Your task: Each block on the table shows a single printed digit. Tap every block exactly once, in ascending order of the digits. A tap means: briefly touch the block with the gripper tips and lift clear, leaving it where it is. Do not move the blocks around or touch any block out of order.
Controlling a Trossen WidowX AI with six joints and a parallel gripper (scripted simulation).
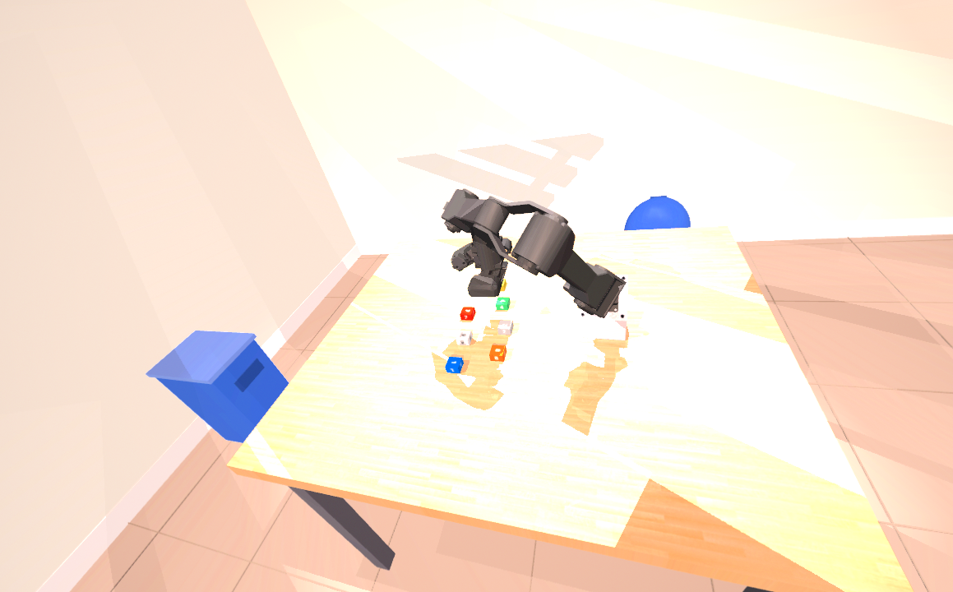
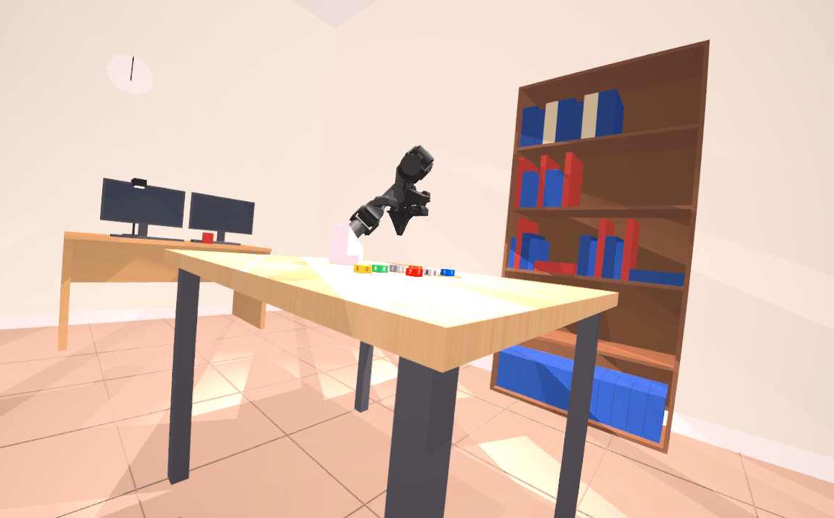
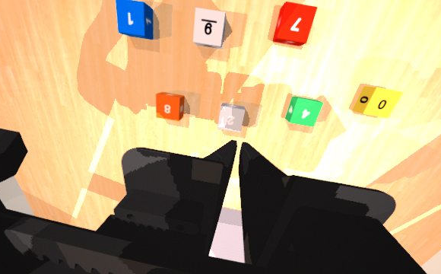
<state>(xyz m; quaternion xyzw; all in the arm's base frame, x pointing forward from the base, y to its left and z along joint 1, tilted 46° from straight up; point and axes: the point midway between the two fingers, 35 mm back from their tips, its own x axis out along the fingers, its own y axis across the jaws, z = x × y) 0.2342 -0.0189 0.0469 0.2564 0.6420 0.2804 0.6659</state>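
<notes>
The green block lies 100 mm below my gripper tip, 80 mm to the right of it and 20 mm ahead of it. Round my gripper tip: red block (110 mm ahead, 100 mm below, 40 mm to the right); then orange block (100 mm below, 90 mm to the left, 10 mm behind); then white block (100 mm below, 90 mm ahead, 50 mm to the left).
</notes>
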